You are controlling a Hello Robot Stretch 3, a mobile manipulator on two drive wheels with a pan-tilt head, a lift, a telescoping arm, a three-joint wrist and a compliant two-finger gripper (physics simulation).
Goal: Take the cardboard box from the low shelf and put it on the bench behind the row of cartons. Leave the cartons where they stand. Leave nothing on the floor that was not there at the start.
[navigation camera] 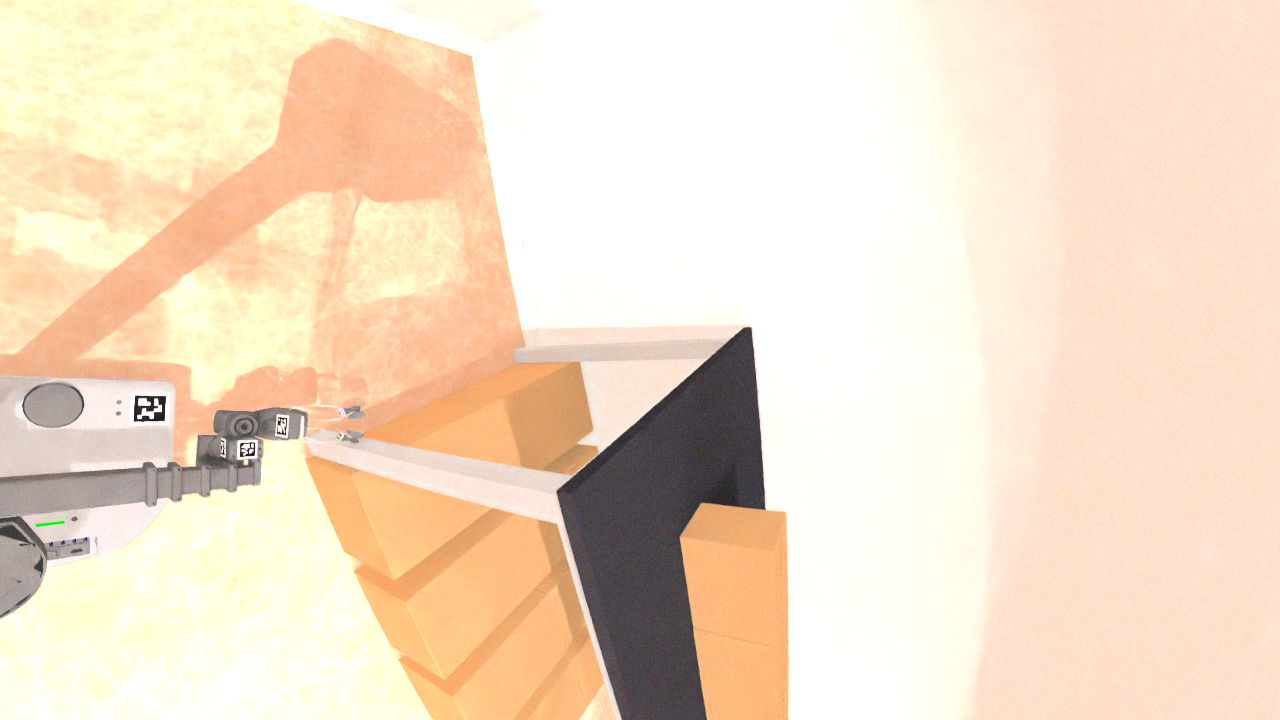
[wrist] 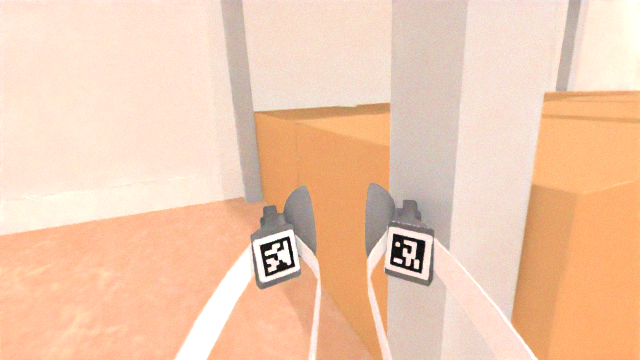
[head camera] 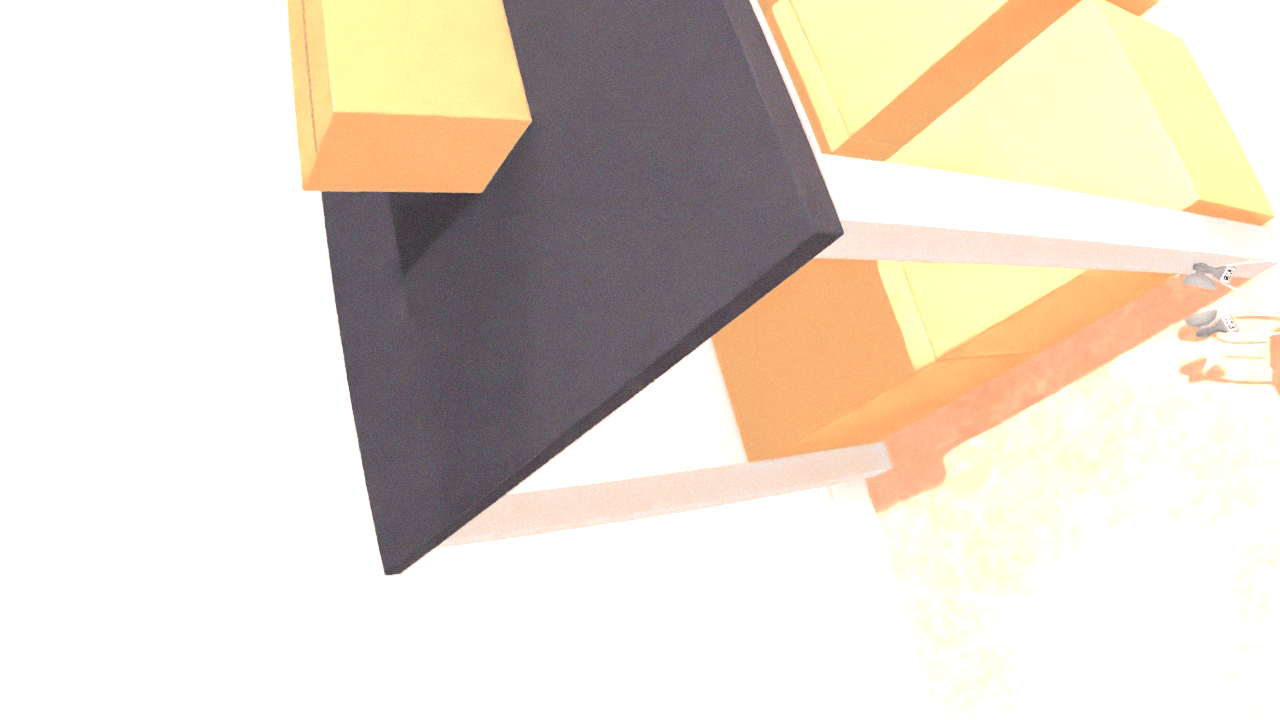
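Where they show: gripper, fingertip midpoint: [navigation camera: 364,424] [wrist: 338,209] [head camera: 1185,301]; robot's base, origin of the base link: [navigation camera: 56,402].
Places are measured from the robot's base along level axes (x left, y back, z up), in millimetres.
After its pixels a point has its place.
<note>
My gripper [head camera: 1212,299] [navigation camera: 352,424] @[z 252, x -518, y 33 mm] [wrist: 338,209] @[z 252, x -518, y 33 mm] is open and empty, low beside a pale leg [head camera: 984,240] @[z 690, x -490, y 78 mm] [navigation camera: 438,467] @[z 593, x -483, y 81 mm] [wrist: 425,100] @[z 314, x -498, y 75 mm] of the bench. In the wrist view the leg is behind the right fingertip; contact cannot be told. The bench has a dark top [head camera: 581,223] @[z 914, x -706, y 114 mm] [navigation camera: 662,483] @[z 914, x -701, y 99 mm]. A row of tan cartons [head camera: 420,62] @[z 1011, x -801, y 271 mm] [navigation camera: 733,582] @[z 1015, x -813, y 303 mm] stands along one long edge of the top. Larger tan boxes [head camera: 1038,134] @[z 270, x -691, y 254 mm] [navigation camera: 474,429] @[z 271, x -832, y 56 mm] [wrist: 340,165] @[z 230, x -723, y 48 mm] stand below the top. The low shelf cannot be made out, nor which box is the task's cardboard box.
Another pale leg [head camera: 671,501] @[z 482, x -1240, y -201 mm] [navigation camera: 626,347] @[z 516, x -1239, y -203 mm] [wrist: 239,100] @[z 307, x -1242, y -196 mm] stands at the bench's end, near the white wall [navigation camera: 626,179] @[z 566, x -1131, y -733 mm] [wrist: 110,90] @[z 350, x -1209, y -529 mm]. A tan box [wrist: 590,260] @[z 231, x -485, y 159 mm] is right of the near leg in the wrist view. My arm [navigation camera: 80,489] @[z 374, x -34, y 100 mm] reaches toward the bench.
</note>
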